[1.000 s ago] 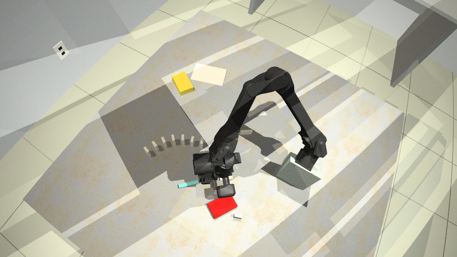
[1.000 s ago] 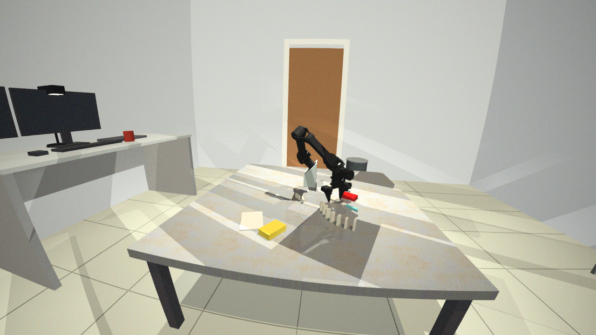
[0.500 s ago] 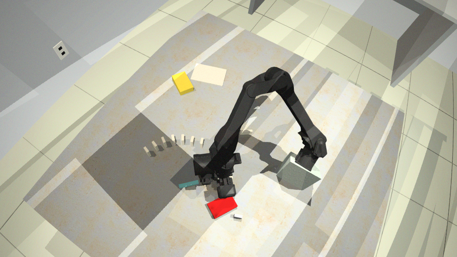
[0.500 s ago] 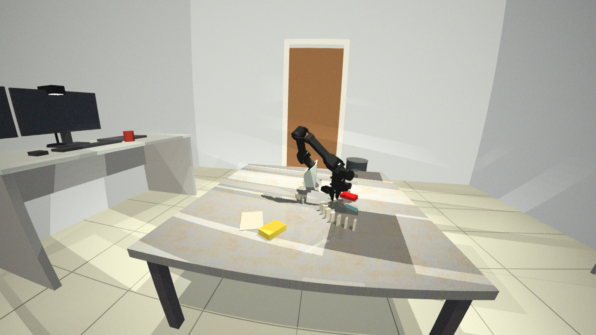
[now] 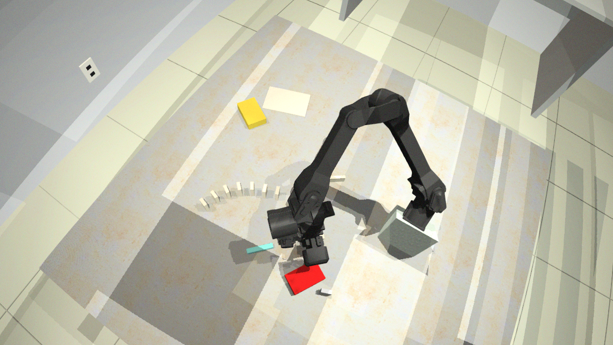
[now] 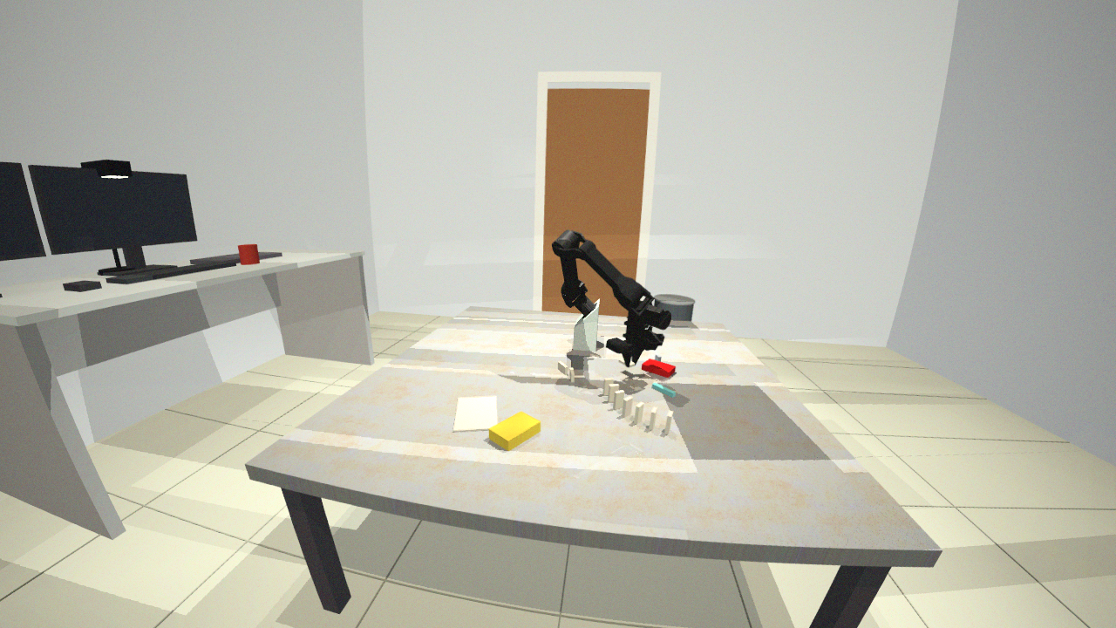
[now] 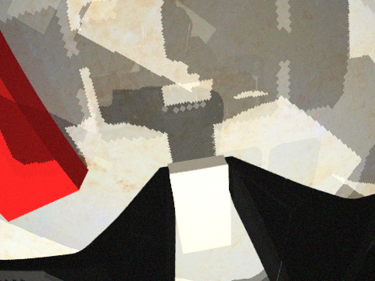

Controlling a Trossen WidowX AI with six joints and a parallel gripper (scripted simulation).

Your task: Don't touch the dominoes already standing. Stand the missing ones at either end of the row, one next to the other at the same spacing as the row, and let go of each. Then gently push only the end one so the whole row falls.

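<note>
My gripper tip is 60 mm past the red block, 90 mm to the right of it and 20 mm above it. The rest, counted from my gripper tip: small grey block (130 mm behind, 90 mm to the left, 20 mm below); yellow block (410 mm ahead, 240 mm to the right, 20 mm below); cyan bar (90 mm ahead, 100 mm to the left, 20 mm below).
</note>
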